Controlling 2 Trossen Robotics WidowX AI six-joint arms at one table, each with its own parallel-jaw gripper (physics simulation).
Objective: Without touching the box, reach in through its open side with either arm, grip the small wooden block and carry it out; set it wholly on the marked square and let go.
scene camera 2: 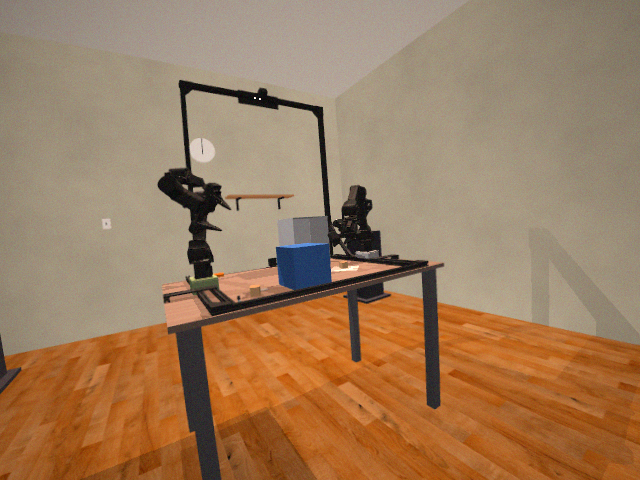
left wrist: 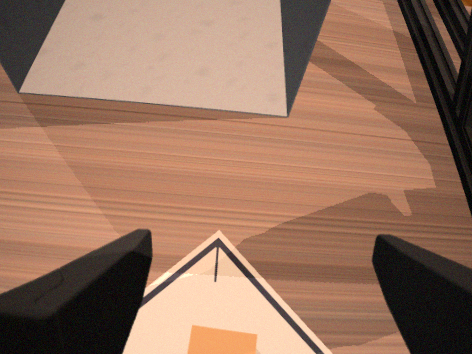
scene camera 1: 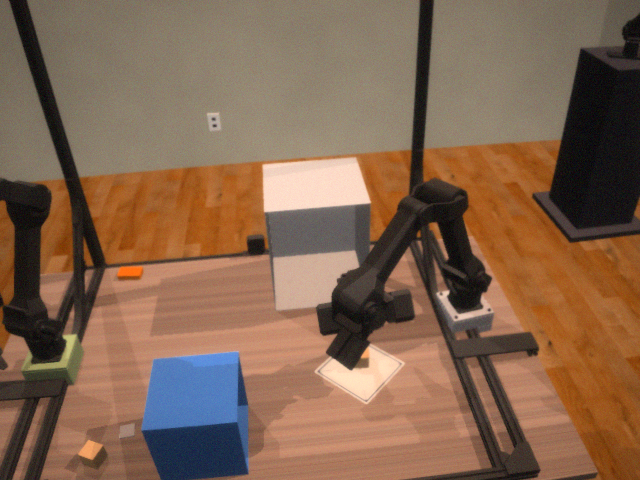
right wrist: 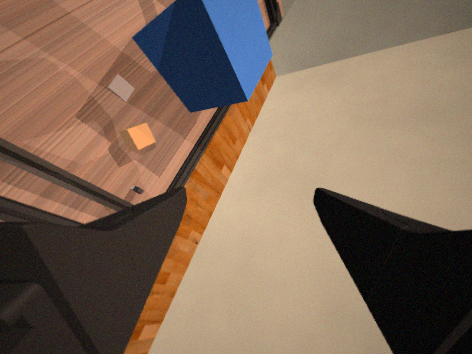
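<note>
The white box (scene camera 1: 315,186) (scene camera 2: 294,230) (left wrist: 165,55) stands at the back with its open side facing the front; its visible floor is bare. The small wooden block (scene camera 1: 364,356) (scene camera 2: 343,264) (left wrist: 222,344) rests on the marked square (scene camera 1: 367,387) (scene camera 2: 352,268) (left wrist: 240,300), partly hidden by the left arm in scene camera 1 and cut off in the left wrist view. The part that shows lies inside the outline. My left gripper (scene camera 1: 363,311) (left wrist: 264,245) is open and empty, raised above the square's back corner, apart from the block. My right gripper (scene camera 2: 225,218) (right wrist: 249,194) is open, empty and high at the left.
A large blue box (scene camera 1: 193,397) (scene camera 2: 305,266) (right wrist: 197,70) stands front left of the square. Left of it lie a thin grey tile (scene camera 1: 127,430) (right wrist: 121,87) and another wooden block (scene camera 1: 92,452) (scene camera 2: 254,290) (right wrist: 142,136). An orange piece (scene camera 1: 130,272) lies back left. Black frame rails line the table.
</note>
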